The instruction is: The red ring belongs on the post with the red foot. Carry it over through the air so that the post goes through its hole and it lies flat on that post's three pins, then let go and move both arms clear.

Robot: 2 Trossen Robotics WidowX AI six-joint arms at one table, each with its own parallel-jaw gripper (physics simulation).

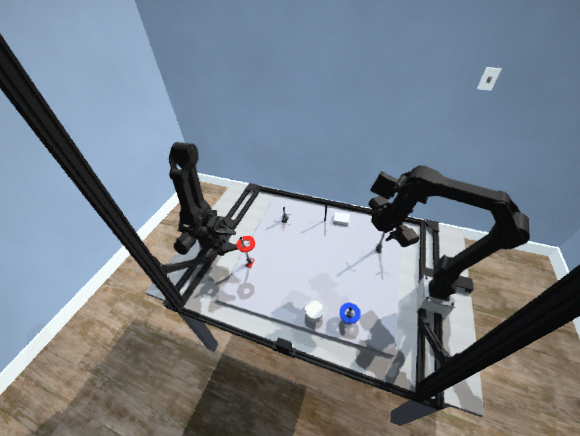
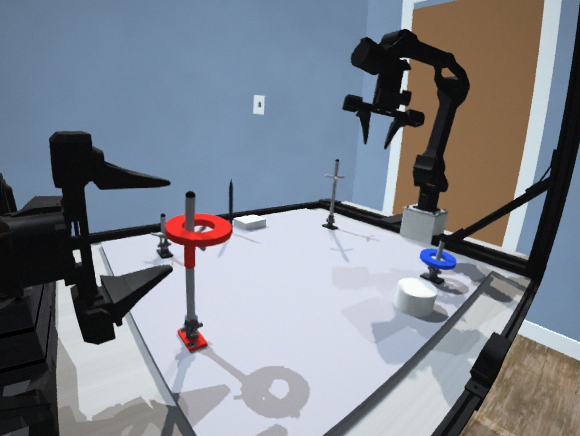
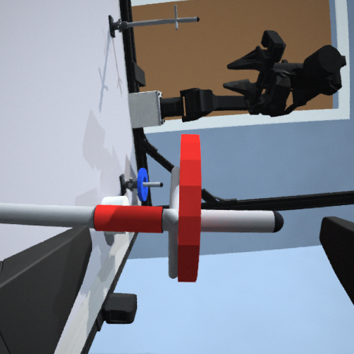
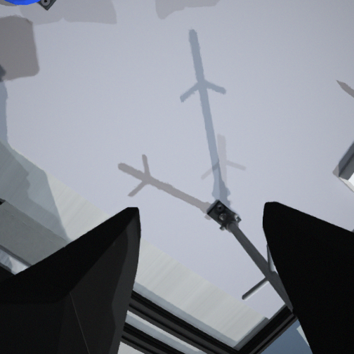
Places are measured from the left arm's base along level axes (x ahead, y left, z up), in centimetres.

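Pixels of known places: left gripper, fingertip midpoint: [image 1: 238, 240] [image 2: 169, 226]; right gripper, fingertip midpoint: [image 1: 382, 235] [image 2: 375, 146]; right arm's base at its link origin: [image 1: 439, 290] [image 2: 426, 208].
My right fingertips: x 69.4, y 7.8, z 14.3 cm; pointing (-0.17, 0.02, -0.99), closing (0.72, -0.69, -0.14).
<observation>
Ahead of a thing's pixels: the offset from my right fingertips to its top centre. "*": to the spot under its first point.
The red ring @(dz -8.0, dx -46.7, dy -14.1 cm) [image 1: 251, 244] [image 2: 200, 239] [image 3: 190, 160] is around the post with the red foot @(* dz -18.0, dx -47.5, dy -13.6 cm) [image 1: 248, 256] [image 2: 190, 295] [image 3: 45, 215] and lies flat against its pins, level, with the dark post tip above it. The red foot @(* dz -23.3, dx -48.9, dy -13.3 cm) [image 2: 186, 339] stands on the table. My left gripper [image 1: 236, 240] [image 2: 170, 225] [image 3: 206, 233] is open and empty, its fingers wide apart above and below the ring's level, beside the post and apart from the ring. My right gripper [image 2: 375, 145] [image 3: 224, 76] [image 4: 201, 216] is partly open and empty, high above the table.
A blue ring @(dz -18.6, dx -3.6, dy -21.5 cm) [image 1: 343, 318] [image 2: 427, 262] [image 3: 142, 185] is on a short post beside a white cylinder @(dz -20.4, dx -15.6, dy -24.1 cm) [image 1: 314, 310] [image 2: 415, 297]. A tall bare post @(* dz -14.4, dx +1.1, dy +12.8 cm) [image 2: 334, 195] [image 4: 250, 245], a short post @(* dz -20.7, dx -43.9, dy +14.9 cm) [image 1: 284, 216] [image 2: 163, 240], a black spike @(dz -9.9, dx -25.5, dy +21.9 cm) [image 1: 326, 211] [image 2: 231, 200] and a white block @(dz -21.9, dx -18.2, dy +25.0 cm) [image 1: 341, 218] [image 2: 250, 222] stand farther back.
</observation>
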